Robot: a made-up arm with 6 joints. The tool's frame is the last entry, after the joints. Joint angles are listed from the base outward. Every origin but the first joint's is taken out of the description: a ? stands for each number. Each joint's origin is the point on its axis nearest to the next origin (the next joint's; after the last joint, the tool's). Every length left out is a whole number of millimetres.
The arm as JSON. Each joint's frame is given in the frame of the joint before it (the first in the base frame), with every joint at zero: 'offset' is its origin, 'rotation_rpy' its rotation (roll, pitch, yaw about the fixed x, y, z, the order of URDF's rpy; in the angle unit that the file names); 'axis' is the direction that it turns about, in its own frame. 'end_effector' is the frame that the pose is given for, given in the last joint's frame.
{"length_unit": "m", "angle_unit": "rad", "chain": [
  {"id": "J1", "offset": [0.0, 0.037, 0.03], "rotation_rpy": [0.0, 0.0, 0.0], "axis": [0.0, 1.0, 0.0]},
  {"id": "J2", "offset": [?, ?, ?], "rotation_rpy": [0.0, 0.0, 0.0], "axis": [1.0, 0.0, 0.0]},
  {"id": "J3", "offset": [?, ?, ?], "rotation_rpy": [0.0, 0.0, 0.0], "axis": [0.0, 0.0, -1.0]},
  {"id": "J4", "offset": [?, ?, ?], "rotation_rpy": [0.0, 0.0, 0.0], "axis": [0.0, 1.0, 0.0]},
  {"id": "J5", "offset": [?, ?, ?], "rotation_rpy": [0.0, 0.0, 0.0], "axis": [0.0, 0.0, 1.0]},
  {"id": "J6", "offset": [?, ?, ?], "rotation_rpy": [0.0, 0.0, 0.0], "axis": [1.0, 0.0, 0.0]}
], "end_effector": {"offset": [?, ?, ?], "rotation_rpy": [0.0, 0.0, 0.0]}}
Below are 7 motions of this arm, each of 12 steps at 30 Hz.
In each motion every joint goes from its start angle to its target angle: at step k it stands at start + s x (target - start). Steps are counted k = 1, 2, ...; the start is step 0. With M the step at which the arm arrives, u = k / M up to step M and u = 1 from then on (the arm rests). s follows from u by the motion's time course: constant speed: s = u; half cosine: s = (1 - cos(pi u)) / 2; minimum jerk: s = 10 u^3 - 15 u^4 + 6 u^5.
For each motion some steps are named. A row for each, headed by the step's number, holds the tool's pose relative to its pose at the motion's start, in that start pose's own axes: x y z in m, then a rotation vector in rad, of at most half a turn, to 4 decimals.
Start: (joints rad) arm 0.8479 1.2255 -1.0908 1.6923 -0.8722 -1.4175
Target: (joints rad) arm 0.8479 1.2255 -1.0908 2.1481 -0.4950 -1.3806
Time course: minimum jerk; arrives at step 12
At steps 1, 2, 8, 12:
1: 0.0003 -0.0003 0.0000 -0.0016 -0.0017 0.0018
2: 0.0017 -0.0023 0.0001 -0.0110 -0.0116 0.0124
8: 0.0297 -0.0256 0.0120 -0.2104 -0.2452 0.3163
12: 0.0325 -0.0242 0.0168 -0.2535 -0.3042 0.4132

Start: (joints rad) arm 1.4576 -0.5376 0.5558 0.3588 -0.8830 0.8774
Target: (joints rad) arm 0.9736 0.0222 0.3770 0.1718 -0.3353 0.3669
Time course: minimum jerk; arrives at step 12
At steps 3, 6, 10, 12:
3: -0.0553 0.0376 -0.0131 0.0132 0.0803 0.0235
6: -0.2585 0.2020 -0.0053 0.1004 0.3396 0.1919
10: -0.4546 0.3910 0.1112 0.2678 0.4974 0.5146
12: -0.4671 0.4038 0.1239 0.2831 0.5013 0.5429

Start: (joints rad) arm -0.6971 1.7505 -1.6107 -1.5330 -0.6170 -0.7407
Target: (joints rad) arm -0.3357 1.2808 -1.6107 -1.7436 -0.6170 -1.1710
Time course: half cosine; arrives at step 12
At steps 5, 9, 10, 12:
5: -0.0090 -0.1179 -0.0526 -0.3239 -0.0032 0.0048
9: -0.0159 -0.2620 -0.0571 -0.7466 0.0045 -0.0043
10: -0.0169 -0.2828 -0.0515 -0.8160 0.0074 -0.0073
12: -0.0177 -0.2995 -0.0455 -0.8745 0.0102 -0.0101

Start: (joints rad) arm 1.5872 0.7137 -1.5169 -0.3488 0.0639 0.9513
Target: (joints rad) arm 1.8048 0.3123 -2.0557 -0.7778 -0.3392 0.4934
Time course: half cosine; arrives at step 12
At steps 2, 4, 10, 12:
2: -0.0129 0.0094 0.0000 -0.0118 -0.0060 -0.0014
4: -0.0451 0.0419 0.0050 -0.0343 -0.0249 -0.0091
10: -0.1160 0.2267 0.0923 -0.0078 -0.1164 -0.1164
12: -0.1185 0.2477 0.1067 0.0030 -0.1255 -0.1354

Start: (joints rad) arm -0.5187 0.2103 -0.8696 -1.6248 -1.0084 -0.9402
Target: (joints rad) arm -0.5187 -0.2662 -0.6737 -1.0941 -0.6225 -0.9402
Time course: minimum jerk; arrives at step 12
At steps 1, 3, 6, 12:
1: 0.0003 -0.0020 -0.0010 -0.0043 -0.0019 0.0034
3: 0.0069 -0.0402 -0.0186 -0.0878 -0.0383 0.0707
6: 0.0497 -0.1927 -0.0680 -0.4165 -0.1714 0.3504
12: 0.1338 -0.3715 -0.0866 -0.8192 -0.2987 0.7124

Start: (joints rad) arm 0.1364 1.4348 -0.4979 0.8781 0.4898 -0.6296
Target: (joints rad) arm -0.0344 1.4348 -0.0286 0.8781 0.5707 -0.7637
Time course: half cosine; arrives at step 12
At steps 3, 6, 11, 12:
3: 0.0130 -0.0190 0.0062 0.0078 -0.0043 -0.0249
6: 0.0423 -0.0687 0.0200 0.0261 -0.0146 -0.0859
11: 0.0770 -0.1443 0.0359 0.0498 -0.0281 -0.1715
12: 0.0781 -0.1471 0.0364 0.0506 -0.0285 -0.1745

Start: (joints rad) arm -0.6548 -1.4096 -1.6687 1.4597 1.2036 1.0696
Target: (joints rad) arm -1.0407 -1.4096 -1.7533 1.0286 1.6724 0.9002
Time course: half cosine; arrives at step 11
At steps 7, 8, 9, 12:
7: -0.0499 -0.0002 0.1025 -0.3732 0.0641 0.3342
8: -0.0565 -0.0070 0.1250 -0.4438 0.0709 0.3786
9: -0.0613 -0.0133 0.1437 -0.4999 0.0756 0.4105
12: -0.0652 -0.0192 0.1606 -0.5484 0.0793 0.4357

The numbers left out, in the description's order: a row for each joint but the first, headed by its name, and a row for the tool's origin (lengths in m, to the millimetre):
J2: -0.204 0.0 -0.041
J3: 0.0 -0.015 -0.315
J4: 0.083 0.441 0.0
J5: -0.042 0.0 -0.098
J6: 0.187 -0.009 0.0
tool: 0.0 0.096 -0.33

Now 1 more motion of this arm.
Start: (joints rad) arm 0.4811 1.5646 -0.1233 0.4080 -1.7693 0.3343
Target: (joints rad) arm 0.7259 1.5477 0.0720 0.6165 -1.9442 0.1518
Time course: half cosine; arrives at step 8
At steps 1, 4, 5, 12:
1: 0.0002 -0.0035 0.0002 -0.0161 -0.0031 -0.0225
4: -0.0132 -0.0479 0.0113 -0.2151 -0.0223 -0.2945
5: -0.0273 -0.0652 0.0208 -0.2993 -0.0204 -0.4064
12: -0.0598 -0.0882 0.0422 -0.4366 -0.0051 -0.5852

